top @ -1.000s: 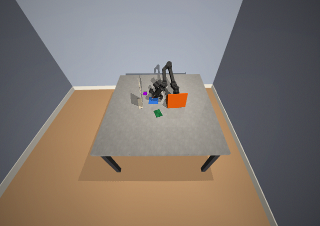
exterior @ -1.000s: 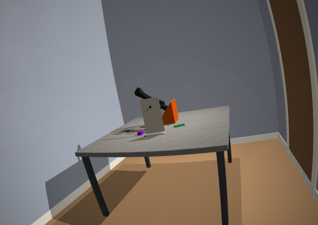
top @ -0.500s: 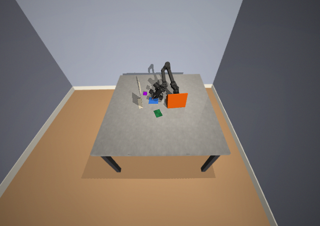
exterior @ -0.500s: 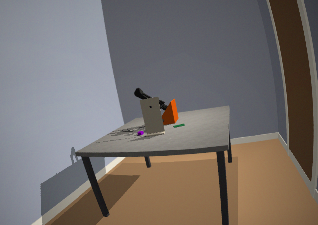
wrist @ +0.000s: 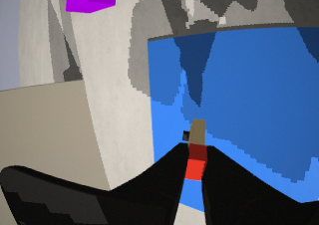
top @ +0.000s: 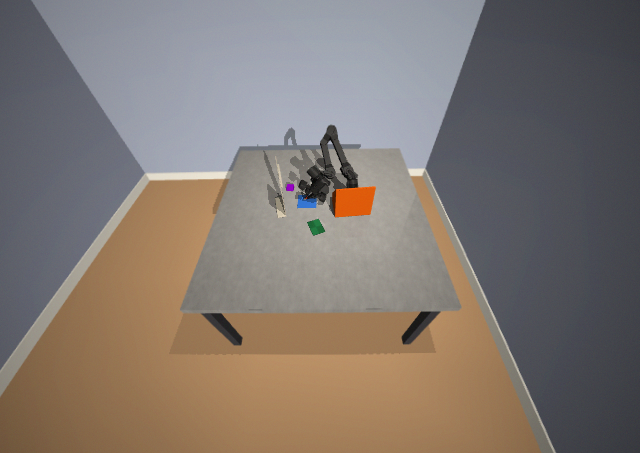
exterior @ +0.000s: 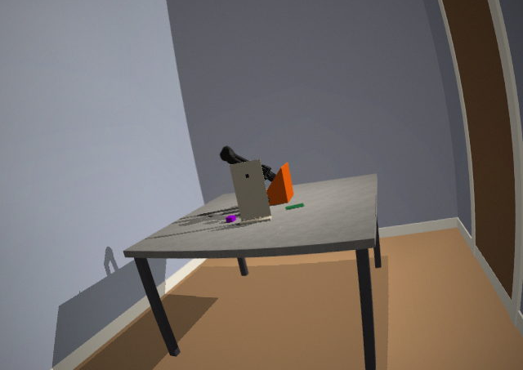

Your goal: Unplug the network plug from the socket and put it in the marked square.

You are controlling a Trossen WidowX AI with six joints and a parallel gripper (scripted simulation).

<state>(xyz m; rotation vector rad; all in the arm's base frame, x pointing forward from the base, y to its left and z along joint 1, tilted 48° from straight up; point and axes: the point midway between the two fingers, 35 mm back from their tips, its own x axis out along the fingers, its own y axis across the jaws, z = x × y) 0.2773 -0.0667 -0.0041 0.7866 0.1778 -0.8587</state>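
The blue marked square lies 10 mm behind my gripper tip and 30 mm below it. From my gripper tip the other things lie so: beige panel: 140 mm ahead, 50 mm to the left, 120 mm above.
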